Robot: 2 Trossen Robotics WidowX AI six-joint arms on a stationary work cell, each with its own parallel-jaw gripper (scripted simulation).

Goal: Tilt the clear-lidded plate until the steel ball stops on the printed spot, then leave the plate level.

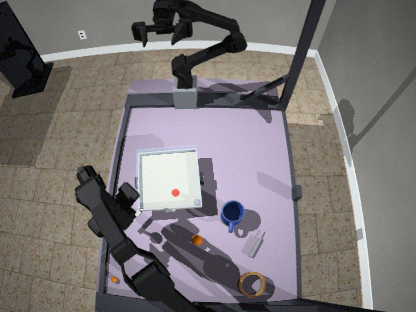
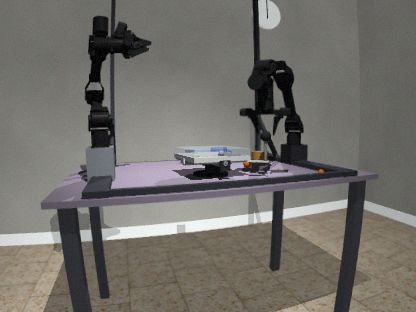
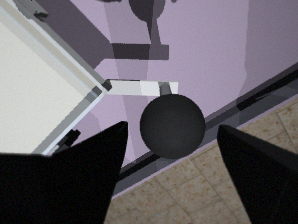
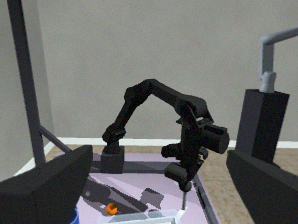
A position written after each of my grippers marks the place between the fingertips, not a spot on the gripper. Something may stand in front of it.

Note:
In view: my left gripper [image 1: 121, 216], my right gripper [image 1: 157, 45] and a clear-lidded plate [image 3: 55, 88].
My left gripper also shows in image 2 [image 2: 265, 135], in image 3 [image 3: 172, 129] and in image 4 [image 4: 186, 185]. My right gripper is seen too in image 2 [image 2: 150, 46] and in image 4 [image 4: 160, 154].

